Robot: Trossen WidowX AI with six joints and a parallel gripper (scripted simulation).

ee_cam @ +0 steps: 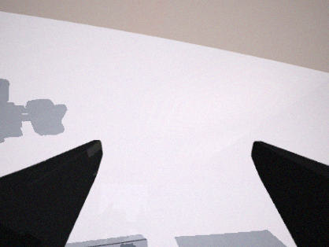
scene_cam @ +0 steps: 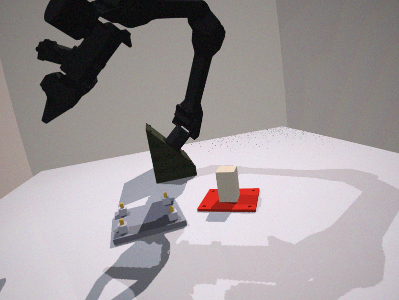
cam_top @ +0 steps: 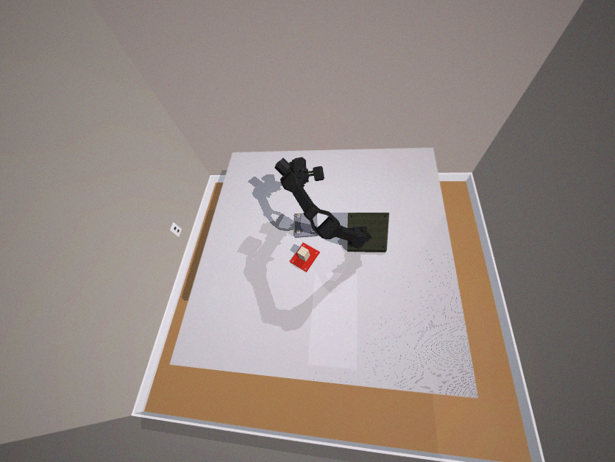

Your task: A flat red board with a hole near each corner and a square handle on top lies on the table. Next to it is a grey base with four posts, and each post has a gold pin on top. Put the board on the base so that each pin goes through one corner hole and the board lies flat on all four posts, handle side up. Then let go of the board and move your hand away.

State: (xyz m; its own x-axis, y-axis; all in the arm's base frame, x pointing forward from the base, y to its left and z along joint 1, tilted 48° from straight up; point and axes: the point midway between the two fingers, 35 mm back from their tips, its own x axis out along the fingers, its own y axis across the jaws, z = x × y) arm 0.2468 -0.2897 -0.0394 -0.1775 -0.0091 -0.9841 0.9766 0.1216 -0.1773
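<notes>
My gripper tip is 30 mm short of the red board, 340 mm to the right of it and 230 mm above it. Also, from my gripper tip: grey base: 40 mm ahead, 150 mm to the left, 250 mm below.
</notes>
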